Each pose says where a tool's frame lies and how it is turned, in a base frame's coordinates. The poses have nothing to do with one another.
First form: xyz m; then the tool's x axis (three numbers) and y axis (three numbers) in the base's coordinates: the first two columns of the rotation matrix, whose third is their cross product.
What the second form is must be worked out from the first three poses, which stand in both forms.
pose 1, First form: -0.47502 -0.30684 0.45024 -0.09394 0.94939 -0.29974 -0.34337 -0.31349 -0.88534
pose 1, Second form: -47.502 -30.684 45.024 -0.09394 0.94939 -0.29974 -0.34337 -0.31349 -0.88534
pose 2, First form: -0.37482 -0.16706 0.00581 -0.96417 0.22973 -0.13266 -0.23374 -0.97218 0.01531
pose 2, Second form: -37.482 -16.706 0.581 -0.96417 0.22973 -0.13266 -0.23374 -0.97218 0.01531
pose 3, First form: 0.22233 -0.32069 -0.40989 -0.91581 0.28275 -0.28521 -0.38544 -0.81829 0.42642
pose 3, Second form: 22.233 -32.069 -40.989 -0.91581 0.28275 -0.28521 -0.38544 -0.81829 0.42642
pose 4, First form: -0.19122 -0.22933 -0.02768 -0.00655 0.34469 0.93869 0.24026 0.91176 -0.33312
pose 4, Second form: -19.122 -22.933 -2.768 -0.00655 0.34469 0.93869 0.24026 0.91176 -0.33312
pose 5, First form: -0.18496 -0.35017 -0.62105 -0.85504 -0.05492 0.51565 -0.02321 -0.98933 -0.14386
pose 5, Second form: -18.496 -35.017 -62.105 -0.85504 -0.05492 0.51565 -0.02321 -0.98933 -0.14386
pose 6, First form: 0.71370 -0.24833 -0.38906 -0.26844 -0.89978 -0.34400 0.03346 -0.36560 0.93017
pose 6, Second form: 71.370 -24.833 -38.906 -0.26844 -0.89978 -0.34400 0.03346 -0.36560 0.93017
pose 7, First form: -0.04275 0.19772 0.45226 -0.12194 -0.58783 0.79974 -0.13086 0.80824 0.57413
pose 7, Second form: -4.275 19.772 45.226 -0.12194 -0.58783 0.79974 -0.13086 0.80824 0.57413
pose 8, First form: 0.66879 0.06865 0.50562 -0.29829 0.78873 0.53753 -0.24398 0.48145 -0.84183
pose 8, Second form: 66.879 6.865 50.562 -0.29829 0.78873 0.53753 -0.24398 0.48145 -0.84183
